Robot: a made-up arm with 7 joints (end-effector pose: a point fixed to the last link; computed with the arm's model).
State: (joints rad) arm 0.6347 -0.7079 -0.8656 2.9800 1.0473 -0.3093 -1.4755
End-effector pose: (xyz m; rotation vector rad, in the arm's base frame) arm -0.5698 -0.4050 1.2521 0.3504 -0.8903 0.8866
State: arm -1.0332 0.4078 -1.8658 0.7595 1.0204 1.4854 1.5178
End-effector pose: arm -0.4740 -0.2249 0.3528 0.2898 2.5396 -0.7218
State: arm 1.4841 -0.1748 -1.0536 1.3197 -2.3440 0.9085 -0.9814
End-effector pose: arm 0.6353 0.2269 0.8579 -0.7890 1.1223 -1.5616
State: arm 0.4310 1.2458 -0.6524 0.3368 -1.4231 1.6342 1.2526
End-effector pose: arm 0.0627 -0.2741 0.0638 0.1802 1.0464 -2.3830
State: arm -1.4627 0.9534 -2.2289 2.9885 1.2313 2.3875 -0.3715
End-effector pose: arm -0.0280 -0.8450 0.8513 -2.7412 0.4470 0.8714
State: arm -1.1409 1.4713 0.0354 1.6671 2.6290 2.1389 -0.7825
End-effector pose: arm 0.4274 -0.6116 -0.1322 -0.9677 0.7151 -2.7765
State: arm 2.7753 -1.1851 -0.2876 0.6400 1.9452 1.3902 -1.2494
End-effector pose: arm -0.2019 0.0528 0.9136 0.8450 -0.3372 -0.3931
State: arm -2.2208 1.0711 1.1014 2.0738 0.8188 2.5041 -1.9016
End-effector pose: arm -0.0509 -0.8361 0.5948 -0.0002 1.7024 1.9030
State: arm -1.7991 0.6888 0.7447 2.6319 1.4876 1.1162 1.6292
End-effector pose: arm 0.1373 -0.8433 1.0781 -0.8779 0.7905 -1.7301
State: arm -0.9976 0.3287 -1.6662 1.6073 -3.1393 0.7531 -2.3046
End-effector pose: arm -0.4644 -0.5707 0.9773 0.6795 -0.4379 -0.3685
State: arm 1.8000 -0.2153 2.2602 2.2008 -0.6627 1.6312 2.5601
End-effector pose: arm -0.3513 -0.5289 1.1333 -0.2438 -2.2179 -0.1283
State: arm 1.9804 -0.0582 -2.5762 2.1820 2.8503 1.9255 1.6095
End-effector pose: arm 0.4088 -0.1789 1.3055 -0.5492 -0.7899 -0.5602
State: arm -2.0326 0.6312 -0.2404 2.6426 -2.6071 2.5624 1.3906
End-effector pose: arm -0.2829 -0.6175 1.1204 -1.2095 -1.3864 -1.9116
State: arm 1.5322 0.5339 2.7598 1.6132 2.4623 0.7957 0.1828
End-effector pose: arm -0.2387 -0.3078 1.2551 0.3519 -0.4553 2.5042
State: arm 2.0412 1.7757 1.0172 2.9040 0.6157 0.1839 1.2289
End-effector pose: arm -0.5951 0.9193 0.0957 -1.6467 -0.9423 0.4871
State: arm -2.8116 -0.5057 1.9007 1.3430 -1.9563 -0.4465 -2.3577
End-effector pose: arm 0.6732 -0.5082 0.5688 2.4239 -0.9884 1.1800
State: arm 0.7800 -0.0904 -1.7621 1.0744 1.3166 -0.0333 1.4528
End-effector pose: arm 0.3479 -0.5856 0.5306 -1.1089 2.3284 -1.5009
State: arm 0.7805 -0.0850 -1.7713 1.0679 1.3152 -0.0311 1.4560
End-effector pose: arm 0.3430 -0.5867 0.5266 -1.1069 2.3406 -1.4968
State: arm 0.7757 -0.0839 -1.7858 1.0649 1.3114 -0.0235 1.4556
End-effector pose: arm 0.3322 -0.5928 0.5239 -1.0995 2.3544 -1.4946
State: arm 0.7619 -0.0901 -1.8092 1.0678 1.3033 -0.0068 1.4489
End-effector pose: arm 0.3111 -0.6072 0.5231 -1.0837 2.3706 -1.4954
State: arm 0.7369 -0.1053 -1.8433 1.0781 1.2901 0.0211 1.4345
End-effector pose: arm 0.2765 -0.6304 0.5244 -1.0576 2.3898 -1.5000
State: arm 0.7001 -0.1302 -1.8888 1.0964 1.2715 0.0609 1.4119
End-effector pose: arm 0.2255 -0.6609 0.5268 -1.0211 2.4124 -1.5090
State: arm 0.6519 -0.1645 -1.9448 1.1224 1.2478 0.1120 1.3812
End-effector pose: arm 0.1564 -0.6946 0.5289 -0.9757 2.4389 -1.5223
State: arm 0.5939 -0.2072 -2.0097 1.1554 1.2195 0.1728 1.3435
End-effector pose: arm 0.0690 -0.7259 0.5289 -0.9239 2.4695 -1.5394
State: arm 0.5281 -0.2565 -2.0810 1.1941 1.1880 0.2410 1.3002
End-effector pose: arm -0.0344 -0.7483 0.5252 -0.8681 2.5047 -1.5587
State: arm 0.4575 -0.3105 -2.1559 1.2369 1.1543 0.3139 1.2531
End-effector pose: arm -0.1486 -0.7563 0.5164 -0.8116 2.5440 -1.5775
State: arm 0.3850 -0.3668 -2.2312 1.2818 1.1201 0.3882 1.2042
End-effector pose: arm -0.2665 -0.7468 0.5022 -0.7566 2.5868 -1.5931
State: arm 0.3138 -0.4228 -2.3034 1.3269 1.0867 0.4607 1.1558
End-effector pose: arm -0.3796 -0.7203 0.4837 0.6971 -2.5989 1.5840
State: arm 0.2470 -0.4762 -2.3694 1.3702 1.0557 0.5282 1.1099
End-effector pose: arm -0.4808 -0.6806 0.4624 0.6407 -2.5942 1.5604
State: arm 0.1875 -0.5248 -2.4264 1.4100 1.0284 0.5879 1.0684
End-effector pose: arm -0.5651 -0.6342 0.4407 0.5944 -2.5907 1.5366
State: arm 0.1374 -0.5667 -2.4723 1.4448 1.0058 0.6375 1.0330
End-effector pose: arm -0.6307 -0.5883 0.4210 0.5584 -2.5881 1.5156
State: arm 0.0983 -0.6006 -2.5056 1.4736 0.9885 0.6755 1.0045
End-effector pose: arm -0.6779 -0.5492 0.4051 0.5334 -2.5850 1.5001
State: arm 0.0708 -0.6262 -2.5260 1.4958 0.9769 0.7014 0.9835
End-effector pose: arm -0.7087 -0.5213 0.3941 0.5182 -2.5808 1.4918
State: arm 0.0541 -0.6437 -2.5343 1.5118 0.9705 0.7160 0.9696
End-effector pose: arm -0.7261 -0.5058 0.3884 0.5118 -2.5746 1.4908
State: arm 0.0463 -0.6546 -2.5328 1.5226 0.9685 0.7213 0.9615
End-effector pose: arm -0.7333 -0.5013 0.3872 0.5119 -2.5666 1.4961
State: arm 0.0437 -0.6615 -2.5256 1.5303 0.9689 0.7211 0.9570
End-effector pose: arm -0.7349 -0.5036 0.3889 0.5157 -2.5574 1.5051
